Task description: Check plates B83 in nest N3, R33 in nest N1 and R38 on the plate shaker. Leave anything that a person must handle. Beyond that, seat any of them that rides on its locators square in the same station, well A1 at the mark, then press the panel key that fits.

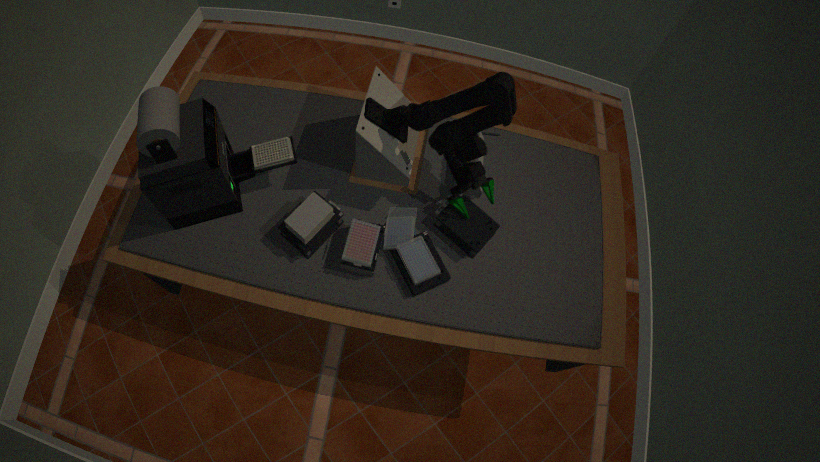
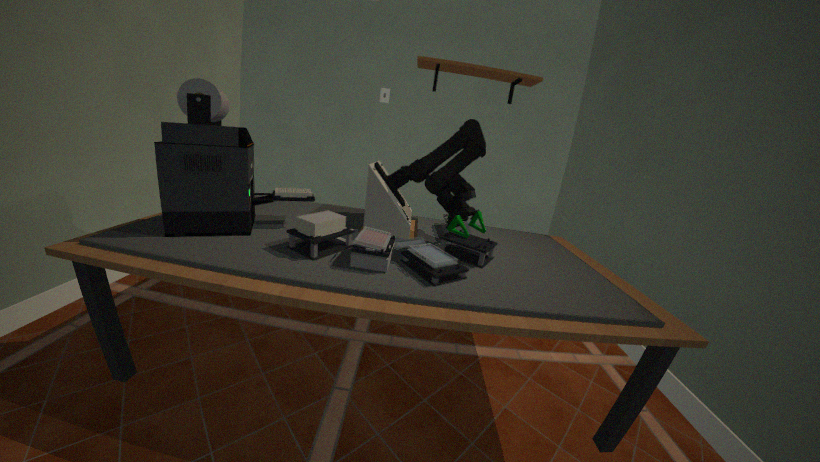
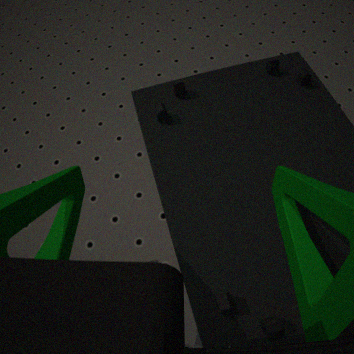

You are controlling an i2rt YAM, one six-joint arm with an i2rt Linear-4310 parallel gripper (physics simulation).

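My gripper (image 1: 479, 210) (image 2: 475, 234) (image 3: 178, 176) is open and empty above a bare dark station (image 1: 476, 230) (image 2: 473, 243) (image 3: 215, 175) with small corner locators. A translucent plate (image 1: 401, 224) lies off the stations, against the front-right station's back edge. A pale bluish plate (image 1: 420, 262) (image 2: 433, 255) sits on that front-right station. A pink-welled plate (image 1: 361, 241) (image 2: 374, 237) is on a light-sided station. A tall pale plate or block (image 1: 309, 217) (image 2: 321, 222) sits on a legged station. Plate and station labels are not readable. The panel keys do not show.
A dark machine (image 1: 192, 166) (image 2: 206, 183) with a roll (image 1: 158, 117) (image 2: 197, 98) and a green light stands at the left. Its extended tray carries a pale plate (image 1: 272, 152) (image 2: 293, 192). The arm's slanted white mount (image 1: 375, 152) (image 2: 381, 203) stands at the back middle.
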